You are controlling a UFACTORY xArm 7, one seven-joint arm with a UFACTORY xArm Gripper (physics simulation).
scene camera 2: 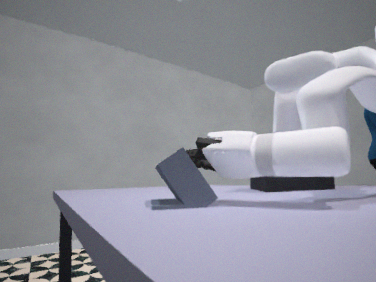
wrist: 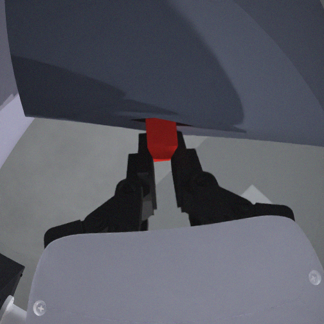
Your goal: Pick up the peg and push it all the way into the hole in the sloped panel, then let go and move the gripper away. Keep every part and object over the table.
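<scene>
The red peg (wrist: pixel 161 137) is between my fingertips in the wrist view. Its far end goes into the dark hole in the face of the sloped panel (wrist: pixel 125 65) (scene camera 2: pixel 187 177), and a short length of it stands out on my side. My gripper (wrist: pixel 161 150) (scene camera 2: pixel 192 156) is shut on the peg, with its fingertips close to the panel's face. Dark slivers of the hole show on both sides of the peg. In scene camera 2 the peg does not show, and the panel hides the fingertips in part.
The panel stands tilted on its flat base (scene camera 2: pixel 162 204) on the lilac table (scene camera 2: pixel 225 235). The table's left edge is a short way left of the base. The arm's dark base block (scene camera 2: pixel 292 184) is behind, to the right, under the white arm.
</scene>
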